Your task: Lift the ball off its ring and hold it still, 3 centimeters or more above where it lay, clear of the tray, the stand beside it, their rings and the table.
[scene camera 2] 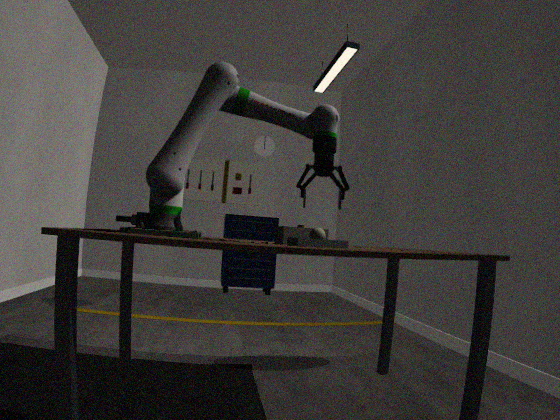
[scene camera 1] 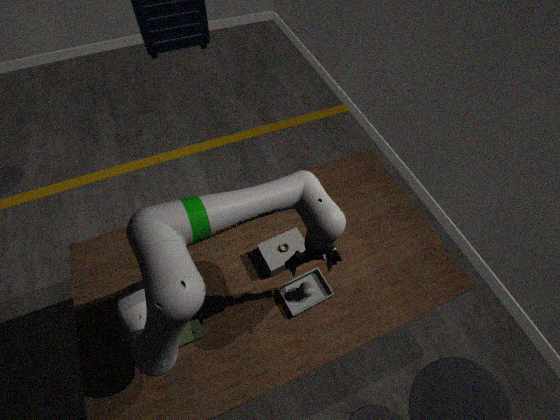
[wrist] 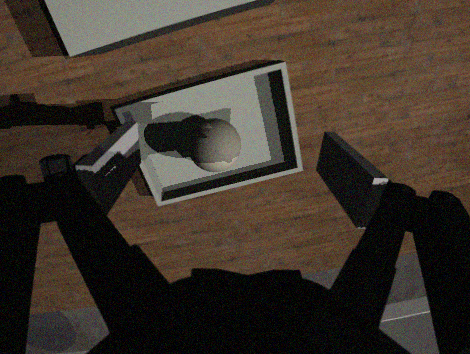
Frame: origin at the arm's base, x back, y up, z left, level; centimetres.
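Seen in the pictures: gripper, fingertip midpoint: (scene camera 2: 321, 208) (scene camera 1: 310, 270) (wrist: 231, 146); arm's base at its link origin: (scene camera 2: 163, 229).
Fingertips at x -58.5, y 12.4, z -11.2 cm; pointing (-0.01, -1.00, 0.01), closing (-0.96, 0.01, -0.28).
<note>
Pixels of each thing's top centre, then the offset from my fingertips to it. "spot": a spot on its surface instead. Level surfaces: height alone.
- pale ball at its top centre: (wrist: 213, 155) (scene camera 2: 318, 227) (scene camera 1: 307, 286) dx +2.3, dy -7.4, dz -3.2 cm
- shallow tray at its top centre: (wrist: 214, 141) (scene camera 2: 317, 239) (scene camera 1: 305, 290) dx +2.3, dy -11.7, dz -3.2 cm
- small ring at a spot on its surface: (scene camera 1: 279, 248) spot: dx +4.7, dy -7.5, dz +16.2 cm
- wooden table at its surface level: dy -14.5 cm
The pale ball (scene camera 1: 308, 288) (scene camera 2: 318, 233) (wrist: 217, 145) rests in the shallow tray (scene camera 1: 312, 306) (scene camera 2: 334, 243) (wrist: 293, 120). The ring under it is hidden. The white stand (scene camera 1: 270, 257) (wrist: 150, 20) is beside the tray, with a small ring (scene camera 1: 279, 248) on its top; the stand also shows behind the tray in scene camera 2. My gripper (scene camera 1: 312, 270) (scene camera 2: 322, 206) (wrist: 231, 146) is wide open and empty, pointing down. It hangs above the ball and tray, fingertips well clear of both. In the wrist view the ball shows between the fingers, nearer the left one.
The tray's raised walls surround the ball. The wooden table (scene camera 1: 390, 240) (scene camera 2: 425, 253) carries the tray, the stand and the arm's green base plate (scene camera 1: 191, 334). The gripper's dark shadow falls across the tray. A blue cabinet (scene camera 1: 172, 25) (scene camera 2: 249, 270) stands on the floor beyond the table.
</note>
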